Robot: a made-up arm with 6 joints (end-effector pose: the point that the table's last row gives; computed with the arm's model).
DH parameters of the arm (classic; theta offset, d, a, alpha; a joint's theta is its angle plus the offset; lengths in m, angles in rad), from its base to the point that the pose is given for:
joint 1: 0 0.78 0.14 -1.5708
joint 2: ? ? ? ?
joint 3: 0 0 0.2 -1.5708
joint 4: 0 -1.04 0 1.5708
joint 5: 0 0 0 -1.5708
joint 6: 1.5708 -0.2 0 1.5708
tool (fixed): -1.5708 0 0 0
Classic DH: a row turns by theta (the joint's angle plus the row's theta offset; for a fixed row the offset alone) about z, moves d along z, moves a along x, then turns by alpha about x.
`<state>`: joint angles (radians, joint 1 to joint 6).
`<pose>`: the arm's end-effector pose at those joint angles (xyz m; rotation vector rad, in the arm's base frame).
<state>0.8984 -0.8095 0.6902 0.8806 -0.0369 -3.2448</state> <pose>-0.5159 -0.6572 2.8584 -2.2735 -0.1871 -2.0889</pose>
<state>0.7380 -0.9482 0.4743 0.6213 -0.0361 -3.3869</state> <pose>-0.6213 -0.5707 2.7347 -2.2180 -0.4528 -1.8799</pose>
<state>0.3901 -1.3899 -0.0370 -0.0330 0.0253 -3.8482</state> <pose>-0.8995 -0.3700 2.2508 -1.6820 -0.9272 -1.3417</pose>
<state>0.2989 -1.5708 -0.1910 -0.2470 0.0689 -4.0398</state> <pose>-0.9873 -0.3077 2.0375 -1.3789 -1.0753 -1.1964</pose>
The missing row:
joint 2: -1.5708 0 1.2 3.1416
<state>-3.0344 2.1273 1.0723 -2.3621 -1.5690 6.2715</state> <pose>-1.9434 -0.3505 -0.5901 1.1402 -2.3954 -0.2176</pose>
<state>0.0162 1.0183 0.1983 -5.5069 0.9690 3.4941</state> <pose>2.1783 0.1508 0.7833 2.1941 0.7243 0.3115</pose>
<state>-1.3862 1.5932 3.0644 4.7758 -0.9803 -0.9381</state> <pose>0.3953 -1.2137 1.9176 1.0418 -0.4974 0.3558</pose>
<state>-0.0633 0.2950 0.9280 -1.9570 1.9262 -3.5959</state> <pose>1.1814 -0.2489 2.6065 0.0103 0.8293 -1.4812</pose>
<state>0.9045 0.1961 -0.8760 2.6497 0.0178 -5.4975</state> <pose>0.7031 0.8970 0.9622 1.8976 1.1521 -1.0601</pose>
